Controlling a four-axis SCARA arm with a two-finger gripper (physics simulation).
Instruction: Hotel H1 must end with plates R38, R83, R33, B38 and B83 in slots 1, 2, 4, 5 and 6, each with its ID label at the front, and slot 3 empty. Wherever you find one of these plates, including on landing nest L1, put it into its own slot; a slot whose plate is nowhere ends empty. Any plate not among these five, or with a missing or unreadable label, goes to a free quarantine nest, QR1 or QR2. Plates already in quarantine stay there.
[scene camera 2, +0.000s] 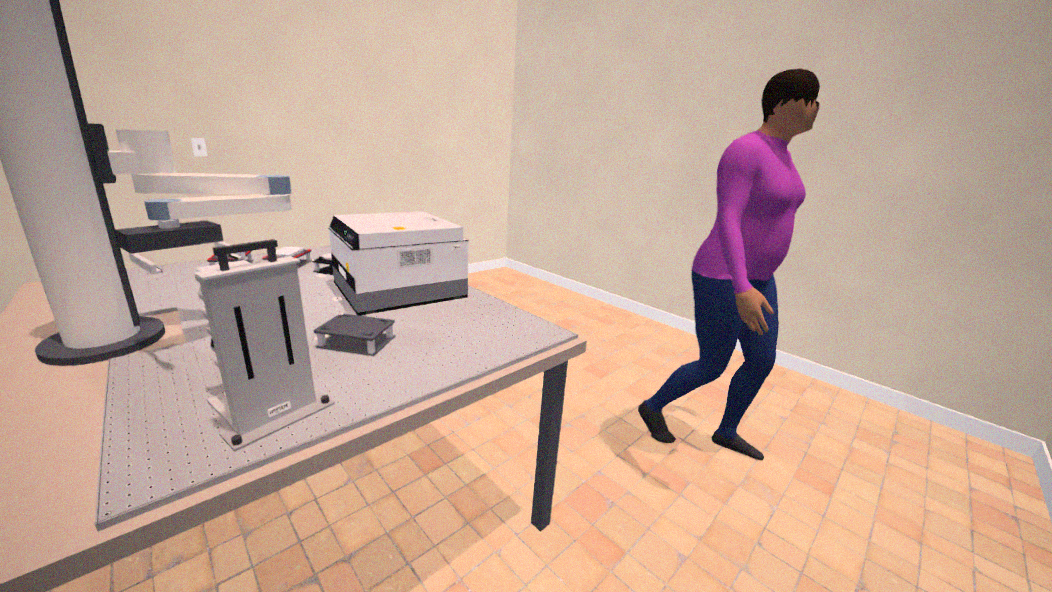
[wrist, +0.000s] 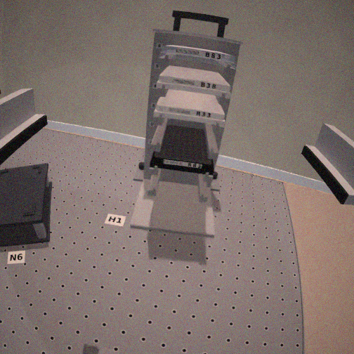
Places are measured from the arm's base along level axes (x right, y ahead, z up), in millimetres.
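Pixels of known places: gripper, fingertip midpoint: (scene camera 2: 201, 261); arm's base at its link origin: (scene camera 2: 105, 342).
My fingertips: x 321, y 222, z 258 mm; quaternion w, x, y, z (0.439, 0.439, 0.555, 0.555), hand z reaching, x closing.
Observation:
Ahead of a thing's pixels: the offset from my fingertips to its top centre. "spot": to the spot under its first point.
Hotel H1 (scene camera 2: 266, 331) (wrist: 175, 215) stands upright; its back faces scene camera 2 and its open front shows in the wrist view. From the top, white plates B83 (wrist: 197, 53), B38 (wrist: 194, 77) and R33 (wrist: 190, 104) lie in slots 6, 5 and 4, labels at the front. Slot 3 is empty. A black plate (wrist: 184, 142) lies in slot 2; its front label seems to read R83. The lowest slot shows bare supports. My gripper (scene camera 2: 187, 257) (wrist: 178, 113) is open and empty, in front of the hotel, its fingers wide apart at both sides of the wrist view. L1, QR1 and QR2 cannot be made out.
A dark low nest, N6 @(dx +77, dy +289, dz -191 mm) (scene camera 2: 356, 327) (wrist: 22, 192), stands beside the hotel. A white box-shaped instrument @(dx -242, dy +572, dz +7 mm) (scene camera 2: 411, 257) stands beyond it. Red and white items @(spot: dx -743, dy +365, dz -194 mm) (scene camera 2: 297, 254) lie farther back. The robot column (scene camera 2: 66, 184) is at the left. A person (scene camera 2: 757, 213) is on the floor beyond the table.

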